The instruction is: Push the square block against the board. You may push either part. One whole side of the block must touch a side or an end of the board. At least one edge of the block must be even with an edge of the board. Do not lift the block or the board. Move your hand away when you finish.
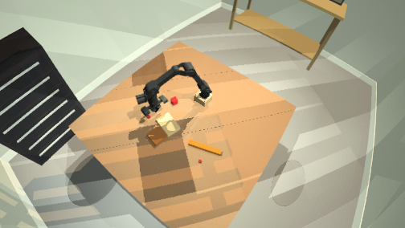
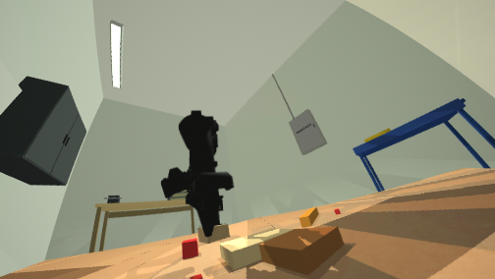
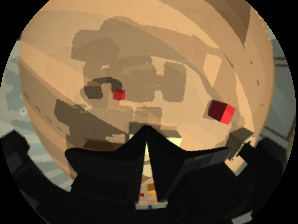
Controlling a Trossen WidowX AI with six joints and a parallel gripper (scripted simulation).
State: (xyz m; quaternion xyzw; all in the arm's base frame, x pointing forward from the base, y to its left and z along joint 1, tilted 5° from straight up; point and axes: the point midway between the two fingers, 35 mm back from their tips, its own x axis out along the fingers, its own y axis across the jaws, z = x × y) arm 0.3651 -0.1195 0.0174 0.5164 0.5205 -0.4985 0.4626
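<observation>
Now: the cream flat piece 1 cm behind my gripper tip, 11 cm to the left of it and 5 cm below it. From my gripper tip the other things lie so: small red cube: 18 cm behind, 1 cm to the right, 4 cm below; long thin orange board: 8 cm behind, 41 cm to the left, 4 cm below; orange square block: 10 cm ahead, 13 cm to the left, 5 cm below.
</observation>
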